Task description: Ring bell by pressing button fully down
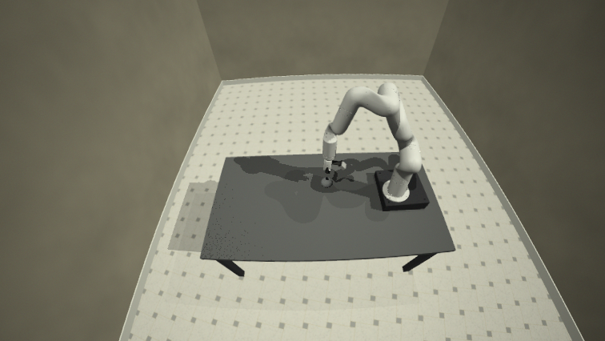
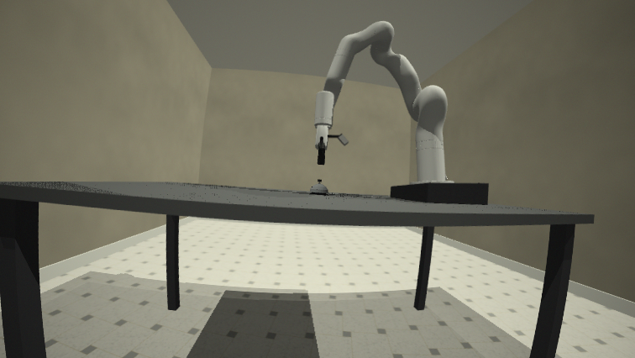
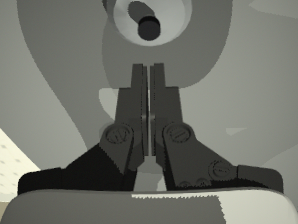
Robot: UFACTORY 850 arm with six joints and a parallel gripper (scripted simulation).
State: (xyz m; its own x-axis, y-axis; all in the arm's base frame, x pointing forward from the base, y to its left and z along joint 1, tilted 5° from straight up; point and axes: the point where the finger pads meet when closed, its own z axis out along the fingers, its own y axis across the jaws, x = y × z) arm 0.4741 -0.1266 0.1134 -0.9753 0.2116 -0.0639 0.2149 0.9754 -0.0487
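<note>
Right now my hand is 100 mm above the bell button. Round my hand: bell 110 mm below.
</note>
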